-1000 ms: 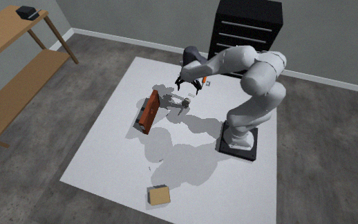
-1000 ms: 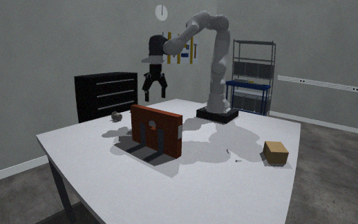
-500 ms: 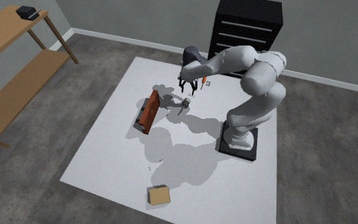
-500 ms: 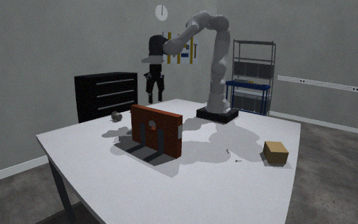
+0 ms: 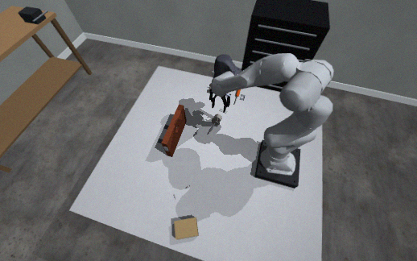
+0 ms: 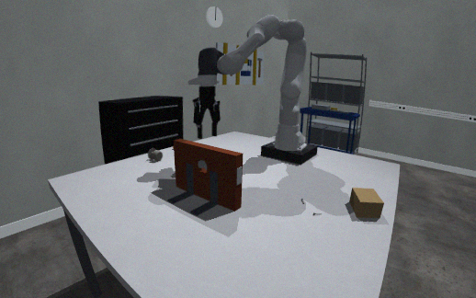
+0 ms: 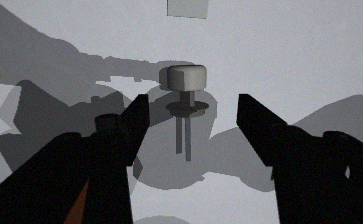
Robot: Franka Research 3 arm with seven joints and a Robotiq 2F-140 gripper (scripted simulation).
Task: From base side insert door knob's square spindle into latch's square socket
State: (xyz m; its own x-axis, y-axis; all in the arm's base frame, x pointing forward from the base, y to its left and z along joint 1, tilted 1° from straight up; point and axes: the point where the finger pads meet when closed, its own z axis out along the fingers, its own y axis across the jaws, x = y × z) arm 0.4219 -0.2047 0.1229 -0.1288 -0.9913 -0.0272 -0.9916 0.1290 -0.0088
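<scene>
Right now the grey door knob is 1 cm ahead of my hand, 3 cm to the left of it and 14 cm below it. Also, from my hand: cardboard box: 6 cm behind, 75 cm to the left, 15 cm below; then orange-handled screwdriver: 8 cm behind, 28 cm to the right, 16 cm below; then red-brown wooden door block: 23 cm ahead, 23 cm to the left, 7 cm below.
</scene>
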